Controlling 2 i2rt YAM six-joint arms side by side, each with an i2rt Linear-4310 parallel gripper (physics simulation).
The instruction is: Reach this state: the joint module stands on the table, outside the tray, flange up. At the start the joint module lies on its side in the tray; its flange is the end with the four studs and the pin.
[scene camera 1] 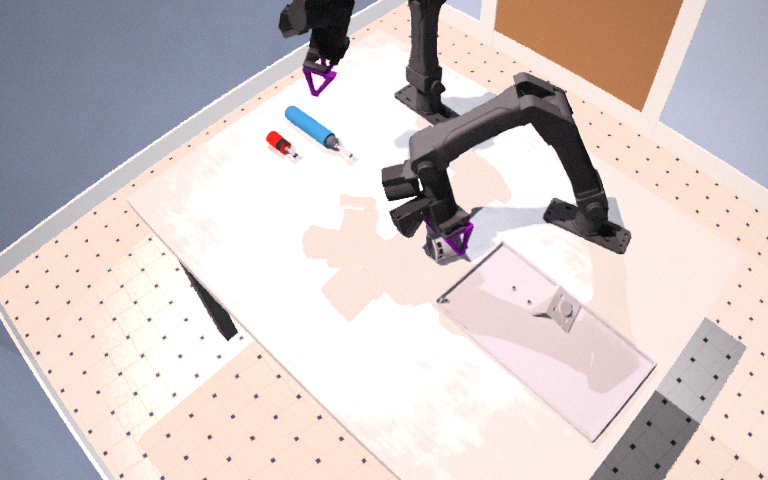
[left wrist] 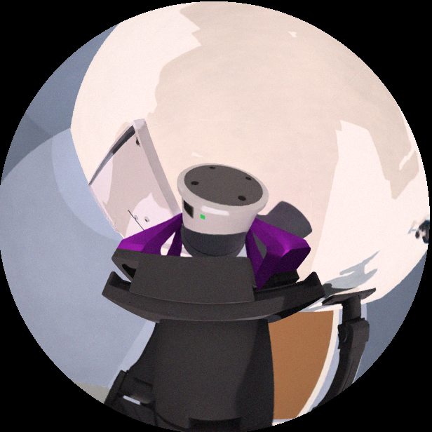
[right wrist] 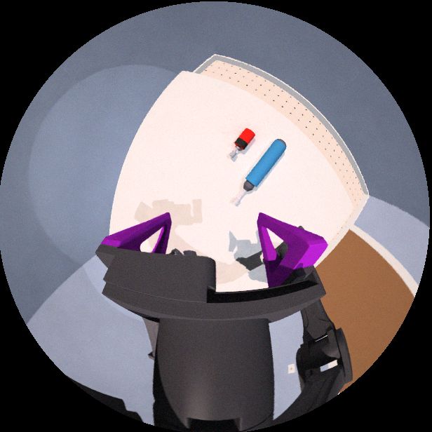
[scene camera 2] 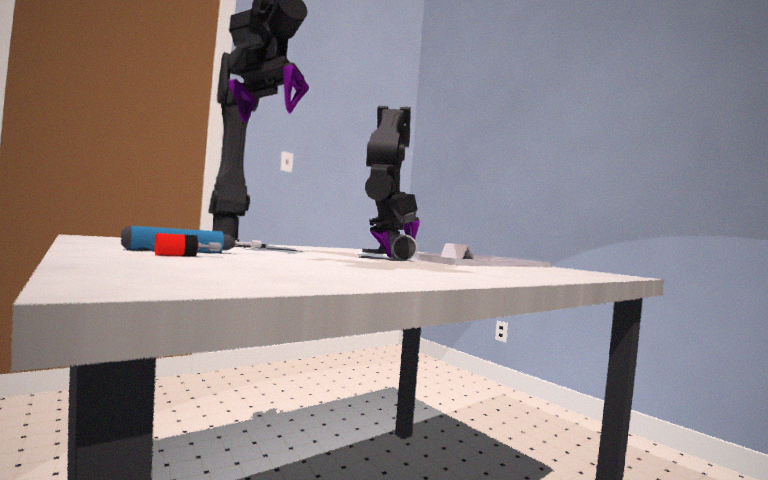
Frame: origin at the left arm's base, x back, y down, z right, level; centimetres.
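Where they show: left gripper, fingertip midpoint: [scene camera 1: 454, 247] [scene camera 2: 401, 253]; right gripper, fingertip midpoint: [scene camera 1: 320, 83] [scene camera 2: 265, 116]; left arm's base, link origin: [scene camera 1: 586, 226]; right arm's base, link origin: [scene camera 1: 428, 108].
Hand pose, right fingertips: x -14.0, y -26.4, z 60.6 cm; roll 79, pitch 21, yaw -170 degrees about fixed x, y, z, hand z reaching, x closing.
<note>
Things, the pixels of their top centre, and the offset from my right fingertips. "spot": a spot on its surface instead.
- joint module, surface spot: [scene camera 1: 434, 249] [scene camera 2: 411, 242] spot: dx -11.8, dy +21.7, dz -34.5 cm
- grey angled bracket, top centre: [scene camera 1: 560, 300] [scene camera 2: 459, 244] dx -10.1, dy +21.5, dz -62.6 cm
- blue cylindrical tool, surface spot: [scene camera 2: 138, 237] spot: dx +6.6, dy +24.0, dz +18.2 cm
The joint module [scene camera 1: 434, 249] [scene camera 2: 404, 247] [left wrist: 218, 216], a short light-and-dark cylinder, lies tipped on its side at the table, outside the tray [scene camera 1: 611, 408] [scene camera 2: 509, 262] [left wrist: 157, 165], beside its near corner. A dark round end face with four small holes faces away from my left gripper in the left wrist view; the flange end is hidden. My left gripper [scene camera 1: 447, 240] [scene camera 2: 400, 246] [left wrist: 213, 217] is shut on the module, one purple finger on each side. Whether the module touches the table is unclear. My right gripper [scene camera 1: 318, 84] [scene camera 2: 267, 114] [right wrist: 213, 217] is open and empty, high above the table.
A grey angled bracket [scene camera 1: 564, 308] [scene camera 2: 455, 251] stands in the tray. A blue cylindrical tool [scene camera 1: 308, 125] [scene camera 2: 138, 237] [right wrist: 266, 162] and a shorter red one [scene camera 1: 274, 139] [scene camera 2: 169, 244] [right wrist: 245, 137] lie side by side near the right arm.
</note>
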